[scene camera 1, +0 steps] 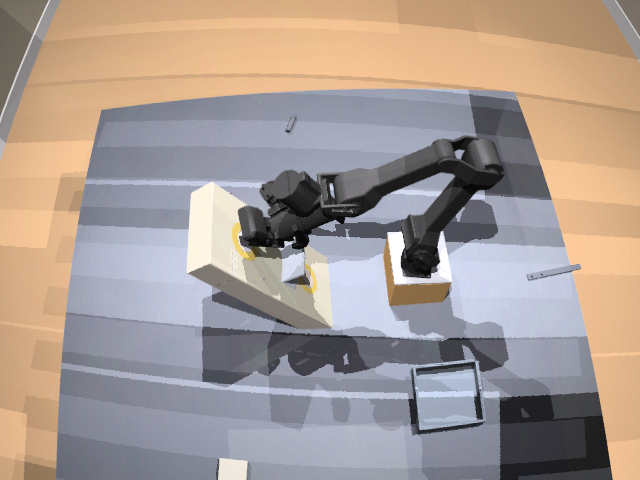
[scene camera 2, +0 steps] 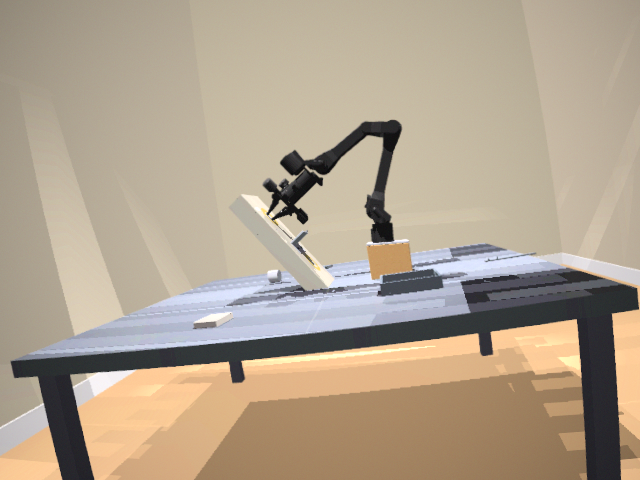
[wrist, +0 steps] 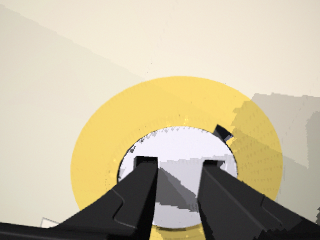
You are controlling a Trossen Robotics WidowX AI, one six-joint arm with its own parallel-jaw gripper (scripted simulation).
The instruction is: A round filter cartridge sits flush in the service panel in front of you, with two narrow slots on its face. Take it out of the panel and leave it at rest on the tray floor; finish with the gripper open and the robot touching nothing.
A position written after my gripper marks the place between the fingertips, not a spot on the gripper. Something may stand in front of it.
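Note:
Filter cartridge [wrist: 180, 151]. Service panel [scene camera 1: 215, 257], [scene camera 2: 275, 237], [wrist: 87, 87]. Grey bracket [scene camera 1: 293, 260]. Square tray [scene camera 1: 448, 395], [scene camera 2: 405, 282]. My gripper [scene camera 1: 241, 243], [scene camera 2: 267, 219], [wrist: 176, 169].

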